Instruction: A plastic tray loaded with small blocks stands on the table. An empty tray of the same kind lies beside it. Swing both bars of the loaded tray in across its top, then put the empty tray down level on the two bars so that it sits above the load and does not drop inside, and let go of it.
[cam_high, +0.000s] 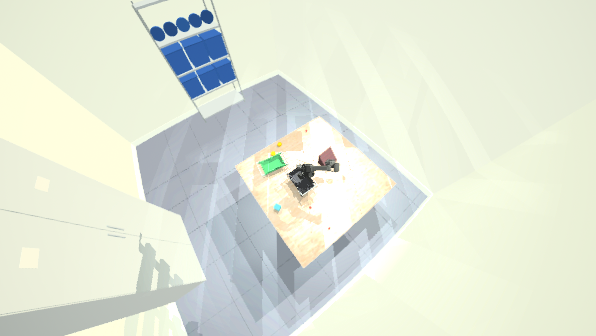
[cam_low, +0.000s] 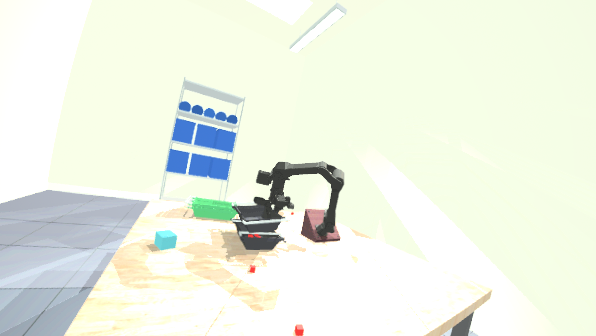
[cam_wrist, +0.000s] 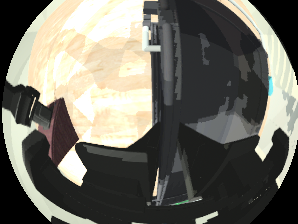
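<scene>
My gripper tip is 70 mm short of the dark tray, 30 mm below it and 10 mm to the left of it. Round my gripper tip: cyan cube 420 mm ahead, 70 mm below, 30 mm to the left.
</scene>
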